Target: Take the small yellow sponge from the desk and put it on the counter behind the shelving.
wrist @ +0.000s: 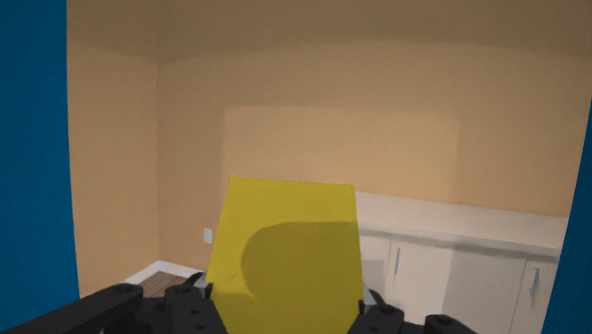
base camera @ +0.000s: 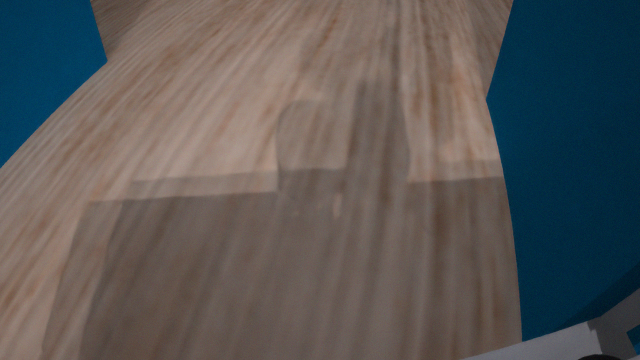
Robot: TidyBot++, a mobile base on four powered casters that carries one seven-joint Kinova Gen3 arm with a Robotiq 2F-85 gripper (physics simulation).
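Places are measured from the arm's base along level axes (x ahead, y left, z up), in metres.
Pixels of known places: gripper, fingertip midpoint: [wrist: 284,291].
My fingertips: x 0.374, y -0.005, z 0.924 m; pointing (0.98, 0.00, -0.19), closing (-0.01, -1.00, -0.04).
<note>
Behind a point stands the place of what it marks.
The yellow sponge [wrist: 287,250] @[y -0.006, x 0.359, z 0.952 m] is held between the fingers of my gripper [wrist: 284,291] @[y -0.005, x 0.374, z 0.924 m] in the wrist view, standing up in front of the camera at the lower middle. A shadow falls across its face. The gripper is shut on it. The white counter [wrist: 465,217] @[y -0.938, x 1.884, z 0.514 m] shows beyond the sponge at the right, along the back wall, with white cabinet doors below its top. The sponge hides the counter's left part. The desk does not show in either view.
Blue shelving panels stand at the left [wrist: 35,150] @[y 0.446, x 0.778, z 0.916 m] [base camera: 40,60] @[y 0.478, x 0.675, z -0.288 m] and the right [wrist: 575,225] @[y -0.347, x 0.581, z 0.901 m] [base camera: 570,150] @[y -0.258, x 0.299, z -0.244 m] of both views. Wood floor [base camera: 200,125] @[y 0.137, x 0.549, z -0.396 m] runs between them, with shadows on it. A tan wall [wrist: 325,140] @[y -0.214, x 2.430, z 0.822 m] stands behind the counter. A white wall plate [wrist: 208,235] @[y 0.606, x 2.678, z 0.010 m] is left of the sponge.
</note>
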